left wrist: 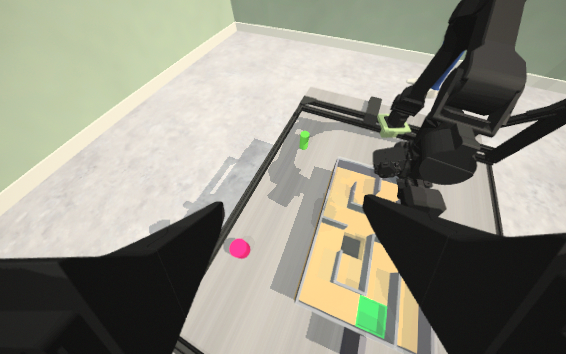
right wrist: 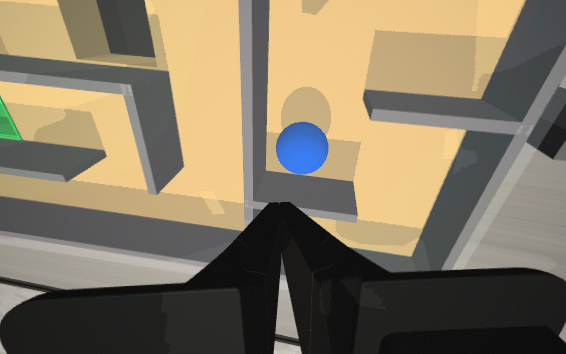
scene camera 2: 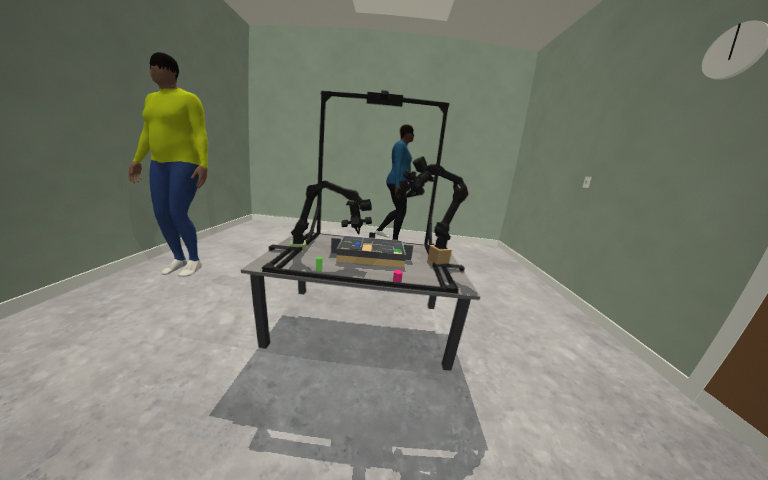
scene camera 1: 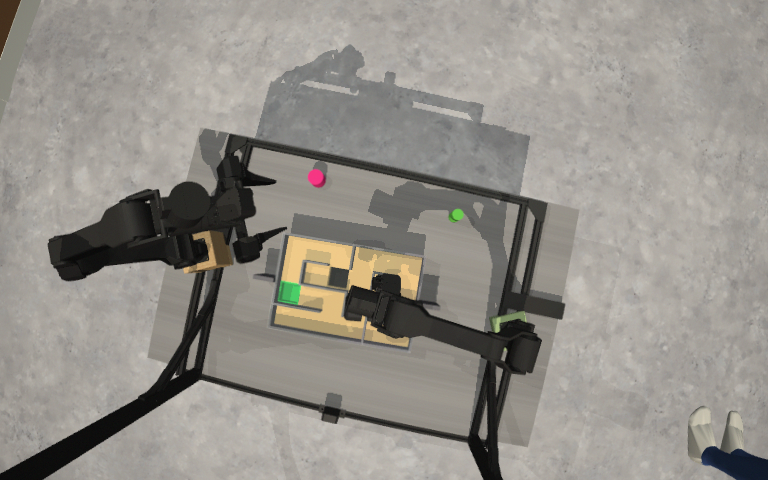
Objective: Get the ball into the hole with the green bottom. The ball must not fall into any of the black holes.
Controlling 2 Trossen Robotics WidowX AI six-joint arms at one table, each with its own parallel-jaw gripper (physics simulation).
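The tan maze board (scene camera 1: 295,249) (scene camera 2: 370,261) (left wrist: 320,280) with grey walls lies on the table. The blue ball (scene camera 2: 357,244) (right wrist: 302,148) is on its floor, beside a short wall and right of a long divider in the right wrist view. The green-bottomed hole (scene camera 1: 288,293) (scene camera 2: 397,250) (left wrist: 371,316) is at the board's left in scene camera 1. A black hole (scene camera 1: 338,277) (left wrist: 352,246) (right wrist: 127,30) lies near the middle. My right gripper (right wrist: 279,212) is shut and empty, tips above the board near the short wall. My left gripper (scene camera 1: 280,204) (left wrist: 293,204) is open and empty, raised beside the board.
A pink cylinder (scene camera 1: 316,177) (scene camera 2: 397,276) (left wrist: 240,248) and a green cylinder (scene camera 1: 456,215) (scene camera 2: 318,263) (left wrist: 304,140) stand on the table beyond one long side of the board. Dark handles stick out from the board's ends. A black frame runs round the table. A tan block (scene camera 1: 219,251) (scene camera 2: 439,255) is at the left arm's base.
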